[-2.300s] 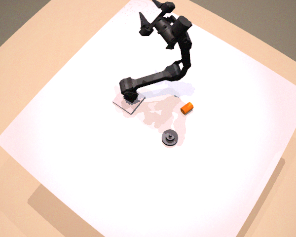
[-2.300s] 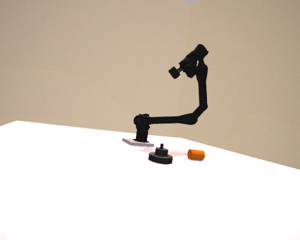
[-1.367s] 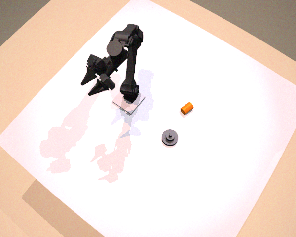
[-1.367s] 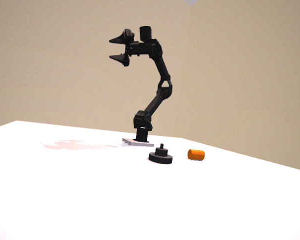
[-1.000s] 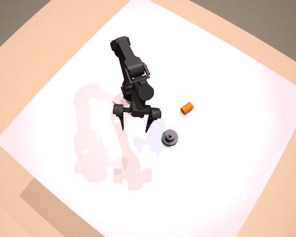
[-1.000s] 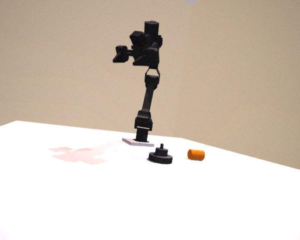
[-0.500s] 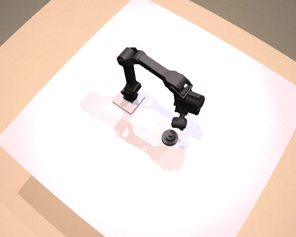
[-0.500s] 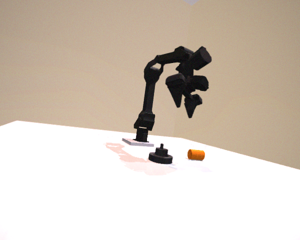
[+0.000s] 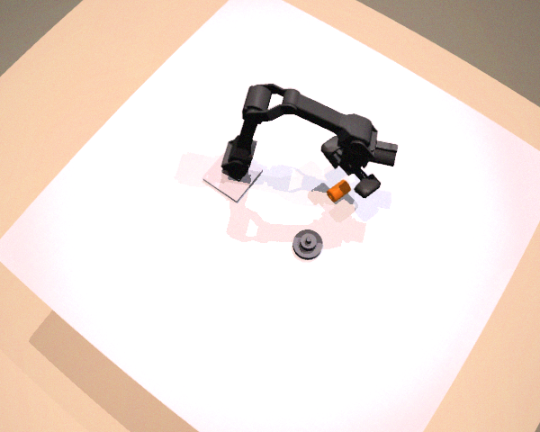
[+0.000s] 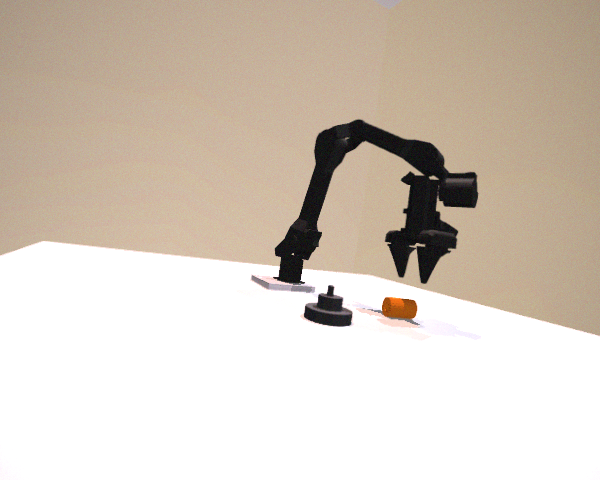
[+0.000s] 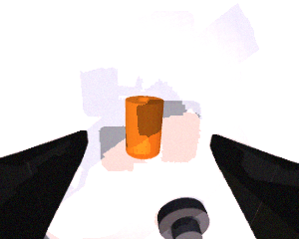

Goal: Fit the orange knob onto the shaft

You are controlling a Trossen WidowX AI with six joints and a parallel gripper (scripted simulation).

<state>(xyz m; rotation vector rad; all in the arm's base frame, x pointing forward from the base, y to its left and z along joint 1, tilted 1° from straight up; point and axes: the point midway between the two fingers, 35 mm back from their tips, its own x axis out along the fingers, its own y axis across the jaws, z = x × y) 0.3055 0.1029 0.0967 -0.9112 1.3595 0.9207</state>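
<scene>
Right now my gripper tip is 60 mm above the orange knob, 10 mm to the left of it and 10 mm past it. The rest, counted from my gripper tip: pedestal 200 mm to the right, 50 mm below, 10 mm behind.
</scene>
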